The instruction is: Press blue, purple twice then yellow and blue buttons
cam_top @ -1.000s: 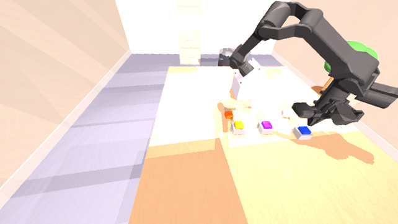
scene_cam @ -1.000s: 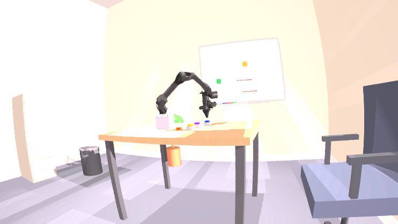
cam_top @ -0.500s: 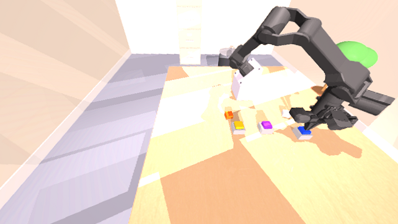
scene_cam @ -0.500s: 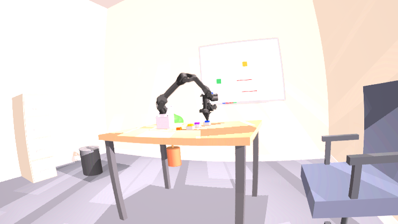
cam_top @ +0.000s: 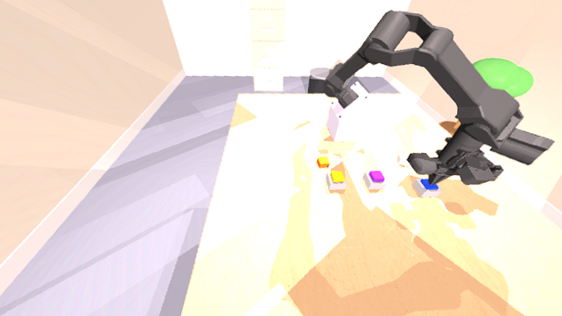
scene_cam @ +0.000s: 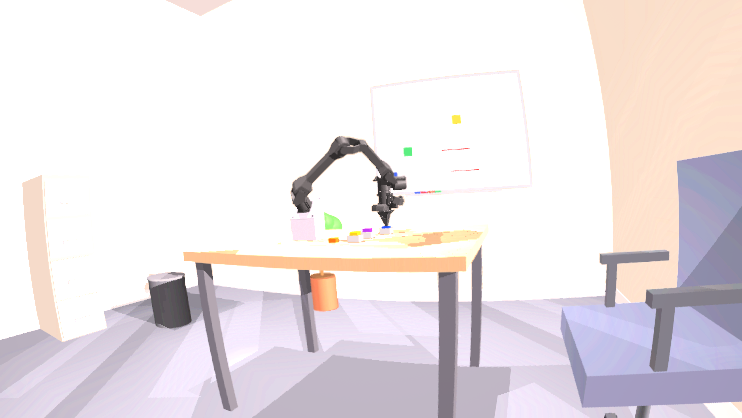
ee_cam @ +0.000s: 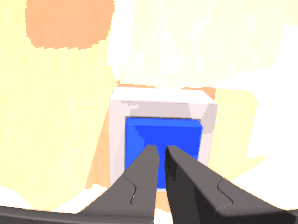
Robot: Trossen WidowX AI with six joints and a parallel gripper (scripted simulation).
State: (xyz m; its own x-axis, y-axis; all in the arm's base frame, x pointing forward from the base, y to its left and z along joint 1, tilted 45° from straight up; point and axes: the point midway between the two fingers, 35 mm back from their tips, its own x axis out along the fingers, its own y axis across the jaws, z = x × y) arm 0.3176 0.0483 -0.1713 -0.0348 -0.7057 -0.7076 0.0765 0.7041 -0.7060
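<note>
Now: the blue button 10 mm below my gripper tip. Also, from my gripper tip: orange block (140 mm behind, 280 mm to the right, 20 mm below); then yellow button (50 mm behind, 260 mm to the right); then purple button (40 mm behind, 140 mm to the right).
</note>
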